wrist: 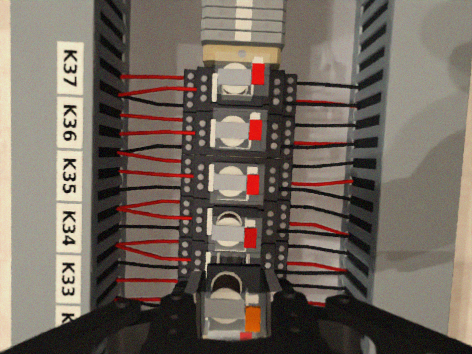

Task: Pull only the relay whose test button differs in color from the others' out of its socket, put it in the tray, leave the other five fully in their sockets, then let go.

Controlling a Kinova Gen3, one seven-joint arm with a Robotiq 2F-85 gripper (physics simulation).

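Frame: origin at the arm's base, x ahead, y left, z up, level; metres.
Where they show: gripper, fingertip midpoint: (233,289).
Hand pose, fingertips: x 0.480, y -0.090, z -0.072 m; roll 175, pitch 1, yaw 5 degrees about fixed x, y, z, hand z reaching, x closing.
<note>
After its pixels a point has its place.
The relay with the orange test button (234,306) @[x 0.480, y -0.083, z -0.039 m] is between the fingers at the bottom centre of the wrist view. My gripper (233,289) @[x 0.480, y -0.090, z -0.072 m] is shut on it, and it appears raised above the socket row. Behind it, part of a dark socket (185,257) @[x 0.448, y -0.092, z -0.124 m] with a white clip shows. Four relays with red test buttons (234,77) @[x 0.473, y 0.018, z -0.075 m] (232,131) @[x 0.474, y -0.009, z -0.075 m] (230,184) @[x 0.475, y -0.036, z -0.075 m] (228,234) @[x 0.476, y -0.062, z -0.075 m] sit in their sockets above it in the view. A small red button part (245,336) @[x 0.488, y -0.115, z -0.074 m] shows below the held relay; the rest of that relay is hidden. The tray does not show.
Slotted wire ducts (111,165) @[x 0.401, y -0.033, z -0.110 m] (369,150) @[x 0.555, y -0.013, z -0.101 m] run along both sides, with red and black wires reaching the sockets. A ribbed grey block (215,25) @[x 0.461, y 0.051, z -0.097 m] with a beige end stands past the top relay. Labels K37 (70,67) @[x 0.389, y 0.018, z -0.080 m] to K33 (68,279) @[x 0.392, y -0.093, z -0.080 m] line the left.
</note>
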